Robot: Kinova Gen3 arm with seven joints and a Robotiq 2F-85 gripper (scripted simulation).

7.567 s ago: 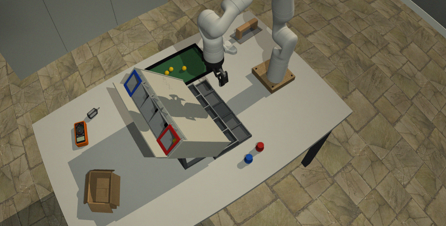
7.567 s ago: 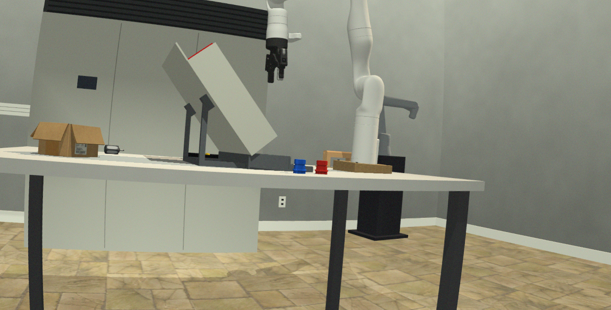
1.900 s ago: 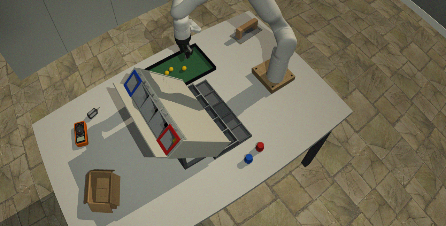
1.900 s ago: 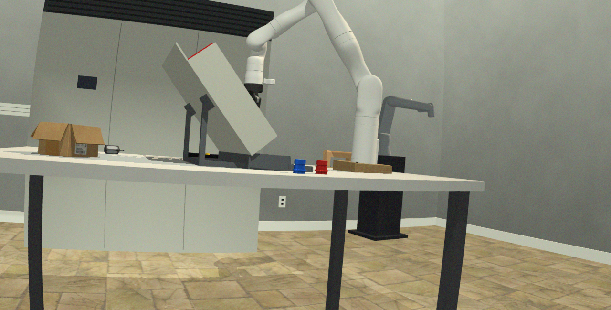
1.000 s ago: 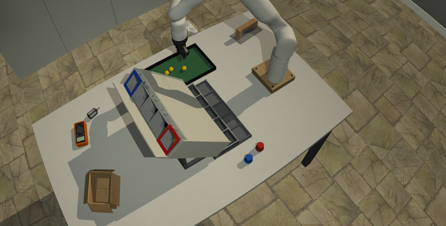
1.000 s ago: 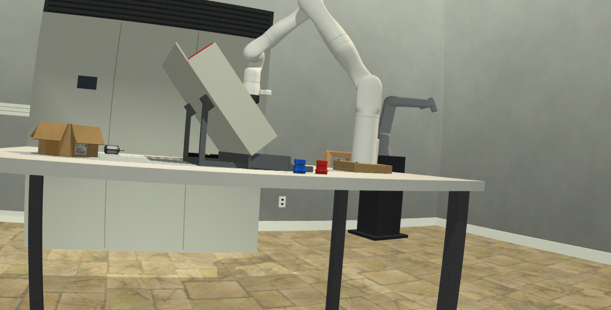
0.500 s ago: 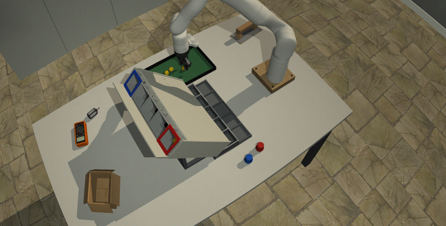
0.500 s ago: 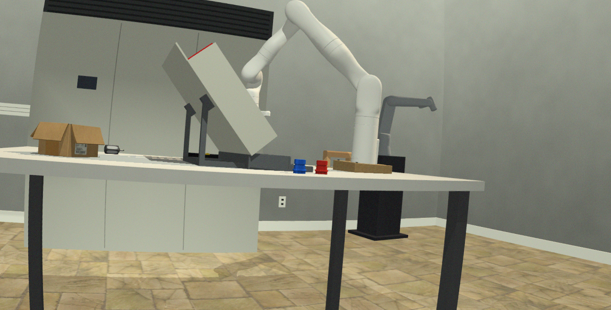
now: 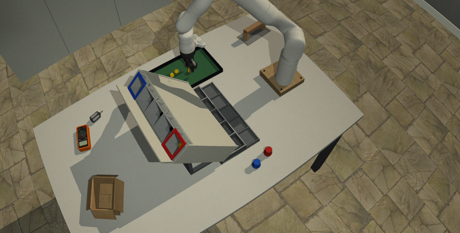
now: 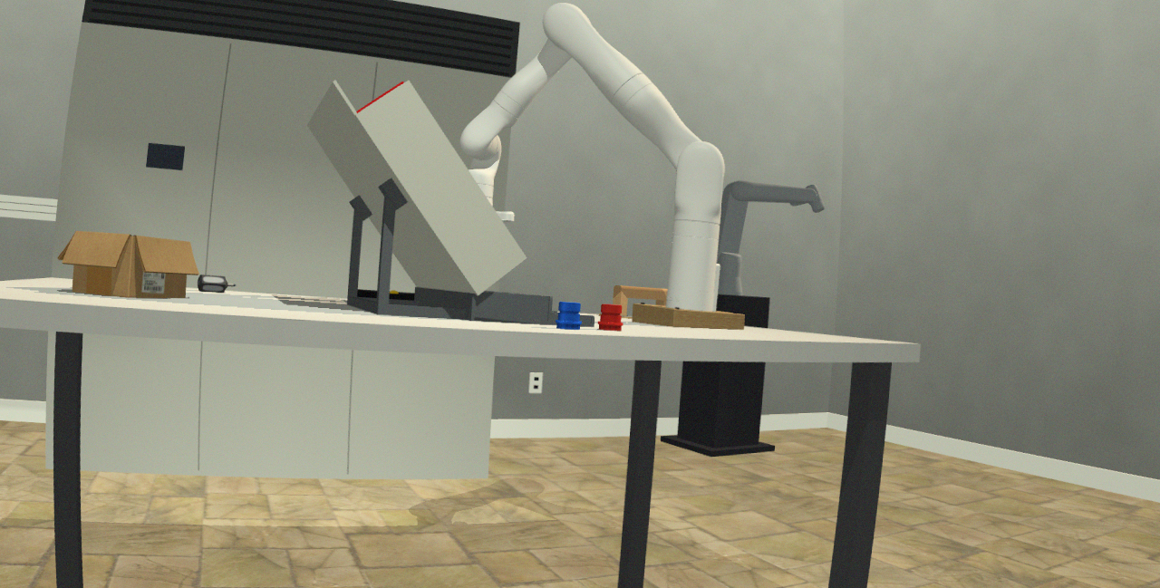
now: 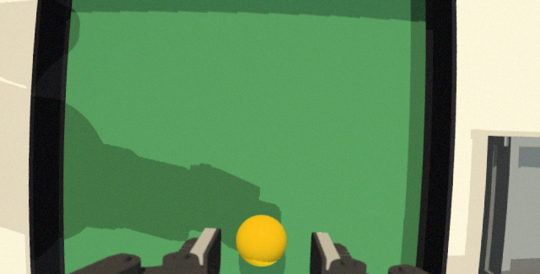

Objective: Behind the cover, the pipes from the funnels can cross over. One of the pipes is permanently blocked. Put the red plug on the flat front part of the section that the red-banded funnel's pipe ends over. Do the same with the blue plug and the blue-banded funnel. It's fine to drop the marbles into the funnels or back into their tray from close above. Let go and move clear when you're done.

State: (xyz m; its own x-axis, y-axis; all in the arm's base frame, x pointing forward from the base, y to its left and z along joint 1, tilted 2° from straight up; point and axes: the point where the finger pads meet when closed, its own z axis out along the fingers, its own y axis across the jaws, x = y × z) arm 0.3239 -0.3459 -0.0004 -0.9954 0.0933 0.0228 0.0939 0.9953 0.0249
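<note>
Now: hand 4 cm short of the green marble tray, 2 cm to the left of it and 4 cm above it. Round my hand: orange multimeter 65 cm ahead, 2 cm to the right, 3 cm below; dark object 53 cm ahead, 9 cm to the right, 3 cm below; beige cover 20 cm ahead, 30 cm to the left, 16 cm above.
</note>
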